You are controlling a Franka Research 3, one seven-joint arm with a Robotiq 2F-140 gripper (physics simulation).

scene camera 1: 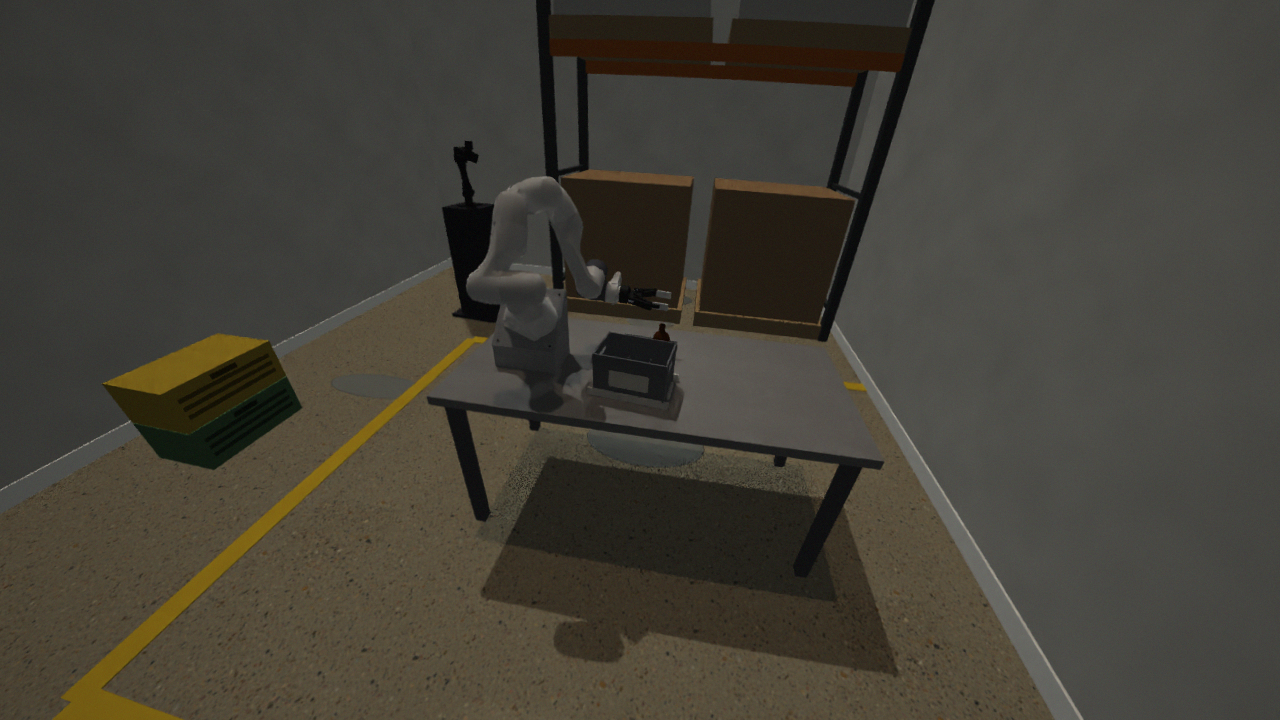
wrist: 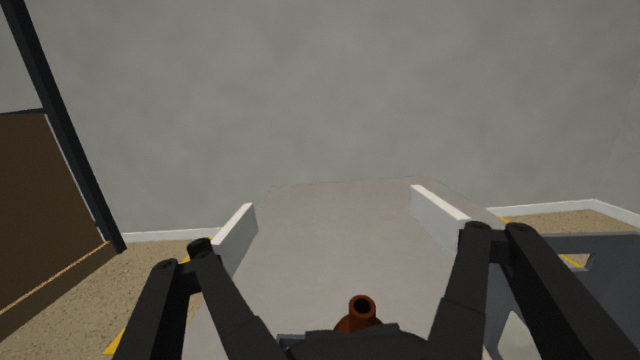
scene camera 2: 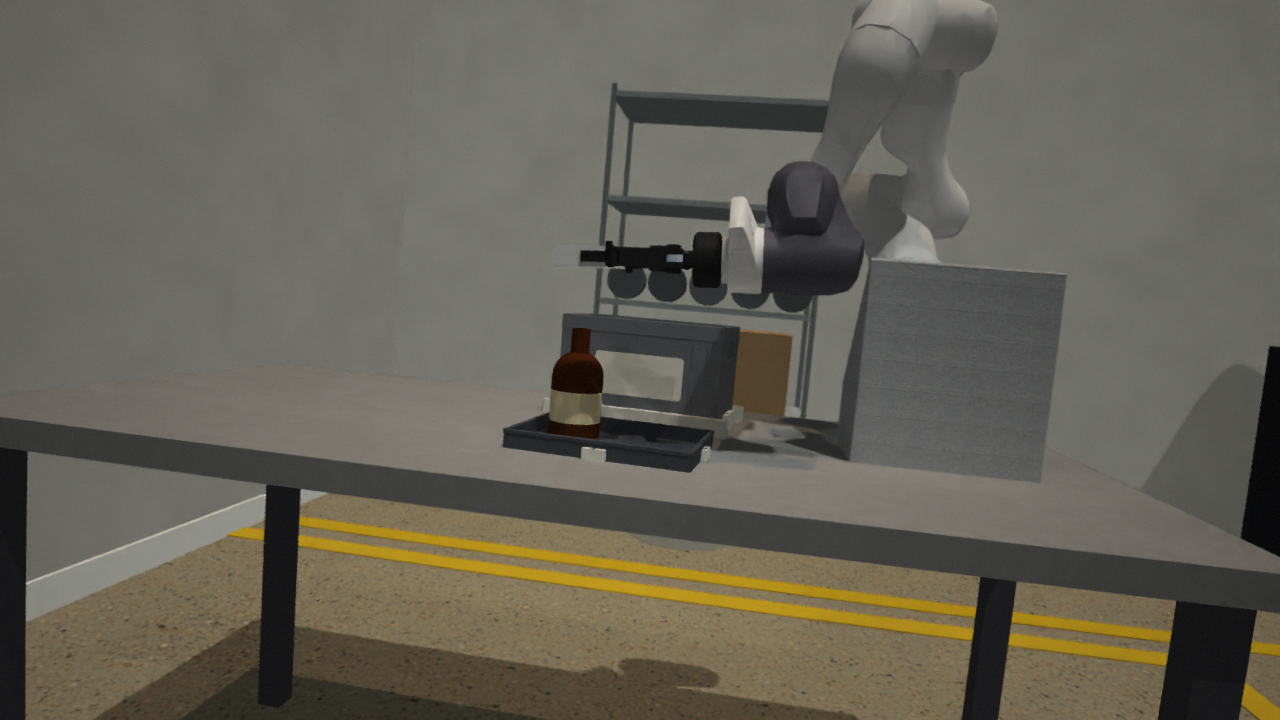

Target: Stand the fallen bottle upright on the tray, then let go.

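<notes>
The brown bottle (scene camera 1: 660,334) (scene camera 2: 576,380) (wrist: 362,324) with a cream label stands upright on the dark tray (scene camera 2: 644,454), toward the tray's left end in scene camera 2. In scene camera 1 its lower part is hidden behind the grey crate. In the wrist view its neck and part of its shoulder show below the fingers, at the bottom edge. My gripper (scene camera 1: 663,300) (scene camera 2: 566,256) (wrist: 332,208) is wide open with nothing between its fingers. It points level and hangs above the bottle, apart from it.
A grey crate (scene camera 1: 631,380) (scene camera 2: 714,367) (wrist: 617,275) stands on a pale base beside the tray, to the right of the fingers in the wrist view. The grey block (scene camera 2: 957,367) under the arm stands on the table (scene camera 1: 769,385) (scene camera 2: 313,420). Large brown boxes (scene camera 1: 774,255) stand behind the table.
</notes>
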